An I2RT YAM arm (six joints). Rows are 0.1 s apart.
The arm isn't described. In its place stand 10 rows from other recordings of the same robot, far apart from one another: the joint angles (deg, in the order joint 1, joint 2, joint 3, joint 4, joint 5, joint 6), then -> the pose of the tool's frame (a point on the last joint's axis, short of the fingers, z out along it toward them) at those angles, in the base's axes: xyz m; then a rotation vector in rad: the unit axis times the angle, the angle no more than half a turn.
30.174 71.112 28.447 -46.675 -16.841 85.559 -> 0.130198 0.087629 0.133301 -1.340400 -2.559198 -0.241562
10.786 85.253 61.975 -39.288 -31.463 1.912 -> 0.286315 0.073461 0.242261 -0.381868 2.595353 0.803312
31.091 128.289 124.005 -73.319 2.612 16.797 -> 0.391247 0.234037 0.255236 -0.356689 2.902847 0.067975
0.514 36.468 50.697 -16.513 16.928 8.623 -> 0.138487 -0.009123 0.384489 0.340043 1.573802 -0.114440
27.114 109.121 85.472 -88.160 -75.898 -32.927 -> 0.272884 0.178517 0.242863 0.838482 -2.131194 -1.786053
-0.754 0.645 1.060 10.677 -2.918 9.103 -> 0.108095 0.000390 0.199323 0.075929 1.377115 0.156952
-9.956 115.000 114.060 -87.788 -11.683 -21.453 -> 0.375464 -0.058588 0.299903 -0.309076 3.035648 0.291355
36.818 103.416 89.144 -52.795 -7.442 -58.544 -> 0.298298 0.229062 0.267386 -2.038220 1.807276 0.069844
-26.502 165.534 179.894 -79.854 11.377 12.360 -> 0.483044 -0.248705 0.199248 0.960940 2.547049 -0.341805
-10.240 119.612 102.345 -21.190 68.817 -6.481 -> 0.456845 -0.116260 0.273572 0.723411 1.968509 -1.489108
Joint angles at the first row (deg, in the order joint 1, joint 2, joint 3, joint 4, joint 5, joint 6):
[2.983, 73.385, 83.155, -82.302, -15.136, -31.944]
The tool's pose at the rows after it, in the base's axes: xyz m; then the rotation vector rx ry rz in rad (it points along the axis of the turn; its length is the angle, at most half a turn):
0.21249 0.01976 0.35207 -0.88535 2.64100 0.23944
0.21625 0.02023 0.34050 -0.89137 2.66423 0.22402
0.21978 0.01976 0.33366 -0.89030 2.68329 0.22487
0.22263 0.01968 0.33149 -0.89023 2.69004 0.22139
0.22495 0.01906 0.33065 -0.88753 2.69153 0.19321
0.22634 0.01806 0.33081 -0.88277 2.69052 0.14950
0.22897 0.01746 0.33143 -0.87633 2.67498 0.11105
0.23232 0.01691 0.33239 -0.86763 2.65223 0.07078
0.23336 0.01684 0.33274 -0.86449 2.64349 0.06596
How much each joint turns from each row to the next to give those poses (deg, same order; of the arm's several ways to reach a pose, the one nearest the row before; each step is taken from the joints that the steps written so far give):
[-0.064, 0.283, -2.580, 2.251, 0.634, -0.043]
[0.240, 0.394, -2.339, 1.662, 1.049, 0.022]
[-0.131, 0.700, -1.003, 0.698, 0.262, 0.000]
[-0.022, 0.589, -0.046, 0.329, 0.241, 0.000]
[-0.023, 0.286, 0.002, 0.632, 1.070, -0.001]
[-0.022, -0.001, 0.000, 0.700, 1.618, 0.000]
[0.001, 0.001, -0.001, 1.400, 1.202, 0.000]
[0.001, -0.001, 0.000, 1.813, 1.181, 0.001]
[-0.024, 0.001, 0.001, 0.569, 0.043, 0.020]

